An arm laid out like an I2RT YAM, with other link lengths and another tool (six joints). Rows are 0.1 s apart.
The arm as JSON. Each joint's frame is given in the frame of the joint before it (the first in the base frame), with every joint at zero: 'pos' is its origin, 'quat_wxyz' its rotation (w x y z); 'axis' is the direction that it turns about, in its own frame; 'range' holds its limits. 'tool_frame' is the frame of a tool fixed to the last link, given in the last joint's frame.
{
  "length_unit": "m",
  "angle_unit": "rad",
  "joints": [
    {
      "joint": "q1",
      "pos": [
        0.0,
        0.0,
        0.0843
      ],
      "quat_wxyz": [
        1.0,
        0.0,
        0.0,
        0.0
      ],
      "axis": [
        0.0,
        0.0,
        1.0
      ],
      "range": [
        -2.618,
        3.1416
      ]
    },
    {
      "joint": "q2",
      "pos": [
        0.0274,
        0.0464,
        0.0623
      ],
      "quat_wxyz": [
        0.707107,
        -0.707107,
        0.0,
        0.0
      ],
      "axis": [
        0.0,
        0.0,
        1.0
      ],
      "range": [
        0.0,
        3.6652
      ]
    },
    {
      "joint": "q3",
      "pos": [
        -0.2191,
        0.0,
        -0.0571
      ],
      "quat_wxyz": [
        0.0,
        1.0,
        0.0,
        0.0
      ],
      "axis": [
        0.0,
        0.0,
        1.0
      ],
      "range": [
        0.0,
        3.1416
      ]
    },
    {
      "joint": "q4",
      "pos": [
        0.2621,
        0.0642,
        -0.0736
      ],
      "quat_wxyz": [
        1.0,
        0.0,
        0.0,
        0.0
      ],
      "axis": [
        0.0,
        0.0,
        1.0
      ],
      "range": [
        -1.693,
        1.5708
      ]
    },
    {
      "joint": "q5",
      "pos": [
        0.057,
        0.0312,
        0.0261
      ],
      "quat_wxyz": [
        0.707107,
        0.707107,
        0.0,
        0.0
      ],
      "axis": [
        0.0,
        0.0,
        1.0
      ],
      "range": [
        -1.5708,
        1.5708
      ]
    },
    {
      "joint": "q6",
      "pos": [
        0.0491,
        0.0,
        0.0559
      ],
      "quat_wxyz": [
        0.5,
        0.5,
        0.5,
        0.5
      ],
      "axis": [
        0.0,
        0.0,
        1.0
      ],
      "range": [
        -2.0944,
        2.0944
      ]
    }
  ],
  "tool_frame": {
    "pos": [
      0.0,
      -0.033,
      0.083
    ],
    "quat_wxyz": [
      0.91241,
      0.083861,
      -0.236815,
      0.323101
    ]
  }
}
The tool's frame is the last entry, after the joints.
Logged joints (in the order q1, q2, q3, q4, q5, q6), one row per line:
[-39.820, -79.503, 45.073, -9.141, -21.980, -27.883]
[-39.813, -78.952, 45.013, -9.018, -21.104, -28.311]
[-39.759, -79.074, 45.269, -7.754, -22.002, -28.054]
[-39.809, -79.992, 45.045, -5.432, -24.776, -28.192]
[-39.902, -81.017, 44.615, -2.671, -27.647, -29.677]
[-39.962, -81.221, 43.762, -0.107, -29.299, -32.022]
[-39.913, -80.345, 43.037, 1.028, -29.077, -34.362]
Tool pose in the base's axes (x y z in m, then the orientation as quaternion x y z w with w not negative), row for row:
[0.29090, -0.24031, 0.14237, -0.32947, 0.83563, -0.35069, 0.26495]
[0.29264, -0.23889, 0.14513, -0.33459, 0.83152, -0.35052, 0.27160]
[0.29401, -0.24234, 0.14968, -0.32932, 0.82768, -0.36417, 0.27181]
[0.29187, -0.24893, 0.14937, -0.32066, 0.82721, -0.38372, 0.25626]
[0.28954, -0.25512, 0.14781, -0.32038, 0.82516, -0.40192, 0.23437]
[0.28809, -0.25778, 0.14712, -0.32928, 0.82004, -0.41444, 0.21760]
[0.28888, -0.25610, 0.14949, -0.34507, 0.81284, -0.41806, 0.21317]
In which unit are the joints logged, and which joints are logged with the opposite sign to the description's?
The joints are logged in degrees. Opposite sign: q2, q5.
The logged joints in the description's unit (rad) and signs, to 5 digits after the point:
[-0.69499, 1.38759, 0.78667, -0.15954, 0.38362, -0.48665]
[-0.69487, 1.37797, 0.78563, -0.15739, 0.36833, -0.49412]
[-0.69393, 1.38010, 0.79009, -0.13533, 0.38401, -0.48963]
[-0.69480, 1.39612, 0.78618, -0.09481, 0.43242, -0.49204]
[-0.69642, 1.41401, 0.77868, -0.04662, 0.48253, -0.51796]
[-0.69747, 1.41757, 0.76379, -0.00187, 0.51136, -0.55889]
[-0.69661, 1.40228, 0.75114, 0.01794, 0.50749, -0.59973]

